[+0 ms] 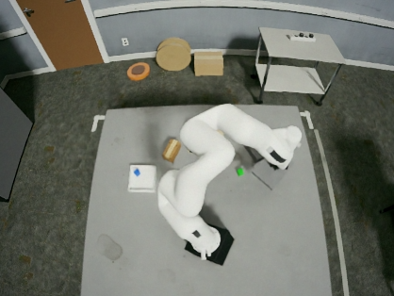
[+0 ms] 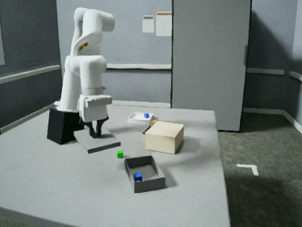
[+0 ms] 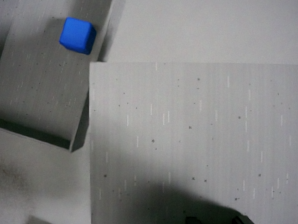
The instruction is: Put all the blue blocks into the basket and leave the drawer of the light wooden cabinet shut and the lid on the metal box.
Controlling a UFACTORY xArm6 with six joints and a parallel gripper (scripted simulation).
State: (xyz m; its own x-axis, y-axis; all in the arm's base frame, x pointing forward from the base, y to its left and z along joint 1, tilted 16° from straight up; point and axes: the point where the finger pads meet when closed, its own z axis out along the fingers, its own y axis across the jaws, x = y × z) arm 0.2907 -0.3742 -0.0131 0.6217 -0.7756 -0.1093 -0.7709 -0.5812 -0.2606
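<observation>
Right now the lid is 3 cm below my hand. The rest, counted from my hand: metal box (19 cm ahead, 16 cm below, 2 cm to the right); dark-rimmed drawer (31 cm to the left, 24 cm ahead, 14 cm below); green block (17 cm below, 14 cm to the left, 6 cm ahead).
</observation>
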